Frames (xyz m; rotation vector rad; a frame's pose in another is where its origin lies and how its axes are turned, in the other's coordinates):
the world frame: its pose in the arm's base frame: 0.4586 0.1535 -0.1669 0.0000 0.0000 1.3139
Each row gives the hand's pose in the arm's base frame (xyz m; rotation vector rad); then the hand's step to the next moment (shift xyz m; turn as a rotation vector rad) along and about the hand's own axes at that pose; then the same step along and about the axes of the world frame.
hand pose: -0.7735 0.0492 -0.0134 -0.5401 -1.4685 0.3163
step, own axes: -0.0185 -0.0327 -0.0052 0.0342 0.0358 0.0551
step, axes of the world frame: -0.0368 -0.0091 0.0014 0.0424 0.0597 0.0111
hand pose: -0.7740 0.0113 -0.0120 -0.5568 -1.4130 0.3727
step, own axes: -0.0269 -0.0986 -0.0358 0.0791 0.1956 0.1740
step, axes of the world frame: -0.0914 -0.0486 0.0319 0.1843 0.1989 -0.0356
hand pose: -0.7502 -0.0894 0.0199 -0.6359 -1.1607 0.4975
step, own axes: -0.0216 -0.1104 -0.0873 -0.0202 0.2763 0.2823
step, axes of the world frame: -0.0879 -0.1052 0.0386 0.1636 0.3357 -0.1302
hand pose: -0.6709 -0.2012 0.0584 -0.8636 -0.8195 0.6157
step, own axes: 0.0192 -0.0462 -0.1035 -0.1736 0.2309 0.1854
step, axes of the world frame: -0.0242 -0.1122 0.0055 -0.0085 0.2883 -0.1860
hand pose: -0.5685 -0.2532 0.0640 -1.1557 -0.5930 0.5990
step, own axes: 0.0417 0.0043 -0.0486 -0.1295 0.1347 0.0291
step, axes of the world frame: 0.0149 -0.0610 -0.0132 -0.0648 0.1156 -0.1349
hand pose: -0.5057 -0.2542 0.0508 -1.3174 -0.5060 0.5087
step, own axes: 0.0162 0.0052 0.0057 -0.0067 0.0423 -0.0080
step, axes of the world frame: 0.0170 -0.0048 -0.0031 -0.0035 0.0022 -0.0434
